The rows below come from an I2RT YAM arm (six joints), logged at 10 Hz.
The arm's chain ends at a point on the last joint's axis. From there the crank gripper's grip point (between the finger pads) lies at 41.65 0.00 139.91 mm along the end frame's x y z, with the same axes.
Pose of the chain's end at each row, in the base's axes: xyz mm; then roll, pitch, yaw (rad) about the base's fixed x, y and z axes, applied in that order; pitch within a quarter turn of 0, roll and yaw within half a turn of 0:
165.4 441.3 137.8 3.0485 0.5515 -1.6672
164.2 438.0 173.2 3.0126 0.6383 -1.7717
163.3 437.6 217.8 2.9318 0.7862 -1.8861
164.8 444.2 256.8 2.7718 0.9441 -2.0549
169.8 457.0 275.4 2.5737 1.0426 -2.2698
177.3 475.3 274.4 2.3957 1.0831 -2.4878
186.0 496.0 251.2 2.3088 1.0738 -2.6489
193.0 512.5 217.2 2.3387 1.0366 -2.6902
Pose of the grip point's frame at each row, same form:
156.1 479.9 -2.7 3.0485 0.5515 -1.6672
156.4 489.8 37.0 3.0126 0.6383 -1.7717
156.5 510.7 91.6 2.9318 0.7862 -1.8861
157.9 539.6 146.6 2.7718 0.9441 -2.0549
164.2 567.3 180.0 2.5737 1.0426 -2.2698
176.1 594.0 189.5 2.3957 1.0831 -2.4878
192.4 616.9 169.7 2.3088 1.0738 -2.6489
205.3 630.3 131.9 2.3387 1.0366 -2.6902

